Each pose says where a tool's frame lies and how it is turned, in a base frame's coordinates. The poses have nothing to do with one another.
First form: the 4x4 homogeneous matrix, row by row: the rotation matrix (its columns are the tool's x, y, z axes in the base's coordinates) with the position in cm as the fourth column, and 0 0 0 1 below. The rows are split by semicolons.
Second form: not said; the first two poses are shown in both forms.
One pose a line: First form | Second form
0.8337 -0.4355 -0.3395 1.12; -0.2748 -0.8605 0.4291 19.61; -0.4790 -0.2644 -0.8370 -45.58; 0 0 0 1 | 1.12 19.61 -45.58 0.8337 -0.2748 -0.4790 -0.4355 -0.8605 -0.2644
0.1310 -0.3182 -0.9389 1.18; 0.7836 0.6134 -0.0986 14.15; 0.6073 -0.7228 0.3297 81.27; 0 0 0 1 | 1.18 14.15 81.27 0.1310 0.7836 0.6073 -0.3182 0.6134 -0.7228
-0.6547 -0.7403 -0.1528 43.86; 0.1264 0.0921 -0.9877 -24.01; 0.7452 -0.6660 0.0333 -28.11; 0 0 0 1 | 43.86 -24.01 -28.11 -0.6547 0.1264 0.7452 -0.7403 0.0921 -0.6660
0.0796 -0.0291 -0.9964 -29.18; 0.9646 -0.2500 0.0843 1.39; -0.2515 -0.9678 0.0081 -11.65; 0 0 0 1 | -29.18 1.39 -11.65 0.0796 0.9646 -0.2515 -0.0291 -0.2500 -0.9678
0.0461 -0.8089 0.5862 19.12; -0.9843 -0.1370 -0.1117 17.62; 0.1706 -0.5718 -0.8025 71.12; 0 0 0 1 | 19.12 17.62 71.12 0.0461 -0.9843 0.1706 -0.8089 -0.1370 -0.5718
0.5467 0.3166 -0.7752 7.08; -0.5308 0.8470 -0.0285 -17.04; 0.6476 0.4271 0.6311 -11.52; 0 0 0 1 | 7.08 -17.04 -11.52 0.5467 -0.5308 0.6476 0.3166 0.8470 0.4271
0.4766 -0.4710 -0.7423 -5.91; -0.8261 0.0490 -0.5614 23.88; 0.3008 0.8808 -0.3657 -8.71; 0 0 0 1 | -5.91 23.88 -8.71 0.4766 -0.8261 0.3008 -0.4710 0.0490 0.8808
